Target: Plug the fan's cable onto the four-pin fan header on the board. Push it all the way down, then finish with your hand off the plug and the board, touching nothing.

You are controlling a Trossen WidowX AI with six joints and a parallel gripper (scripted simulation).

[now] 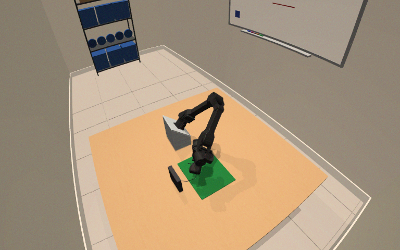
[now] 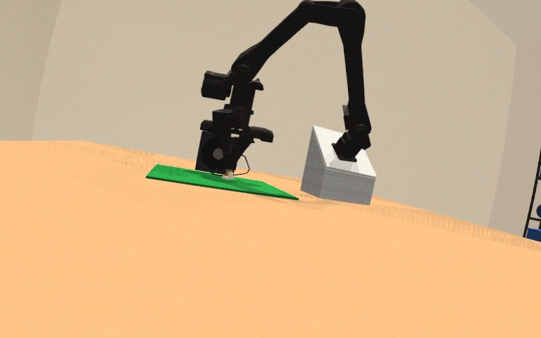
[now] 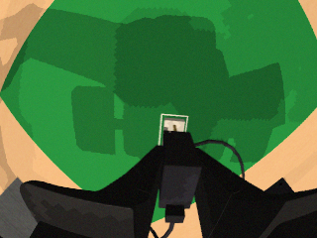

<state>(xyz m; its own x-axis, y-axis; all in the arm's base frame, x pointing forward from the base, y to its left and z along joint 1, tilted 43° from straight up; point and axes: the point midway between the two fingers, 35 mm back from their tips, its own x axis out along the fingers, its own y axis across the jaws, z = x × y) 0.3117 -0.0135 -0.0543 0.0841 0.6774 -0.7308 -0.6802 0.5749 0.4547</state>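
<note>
Now: gripper tip 1 cm below the black fan cable plug. The rest, counted from my gripper tip: black fan: 15 cm to the right, 2 cm above; then fan header: 4 cm below; then green board: 5 cm below, 3 cm to the left, 3 cm ahead.
</note>
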